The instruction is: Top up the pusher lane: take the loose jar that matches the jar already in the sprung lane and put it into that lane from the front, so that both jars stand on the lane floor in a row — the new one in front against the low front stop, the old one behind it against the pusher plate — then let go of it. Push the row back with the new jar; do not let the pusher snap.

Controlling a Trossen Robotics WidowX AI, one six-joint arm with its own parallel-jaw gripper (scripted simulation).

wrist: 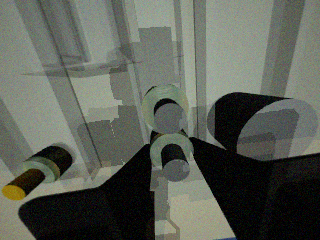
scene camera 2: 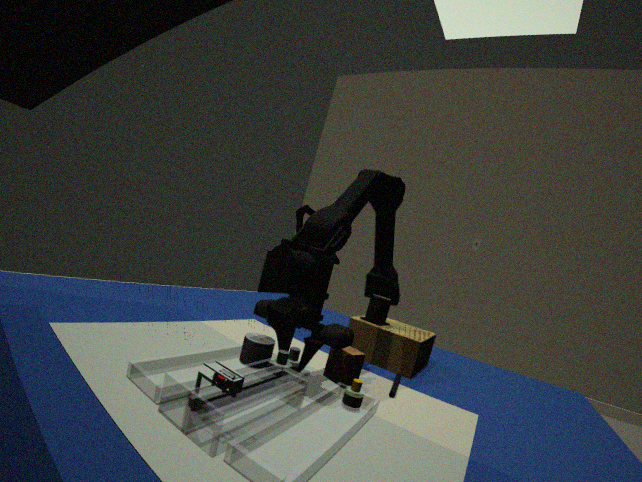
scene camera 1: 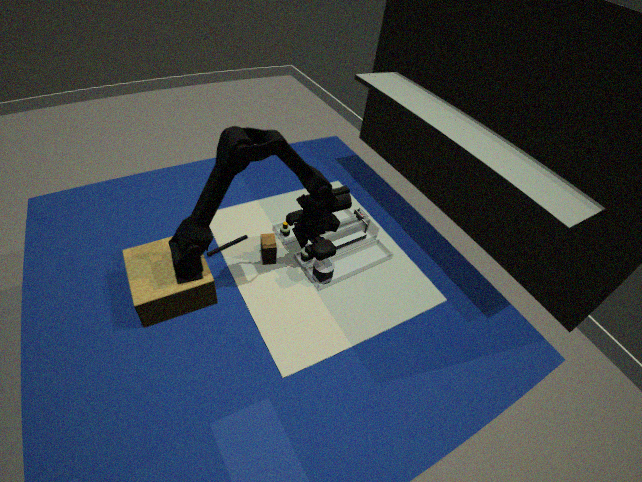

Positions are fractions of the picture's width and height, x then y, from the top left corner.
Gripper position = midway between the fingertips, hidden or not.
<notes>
In view: my gripper (scene camera 2: 0.45, 0.76), a brown block (scene camera 2: 0.54, 0.76), a wide grey cylinder (scene camera 2: 0.40, 0.72) and a sprung lane (scene camera 1: 0.54, 0.47).
The wide grey cylinder is seen too in the wrist view (wrist: 0.82, 0.53). My gripper is seen too in the wrist view (wrist: 0.53, 0.60).
</notes>
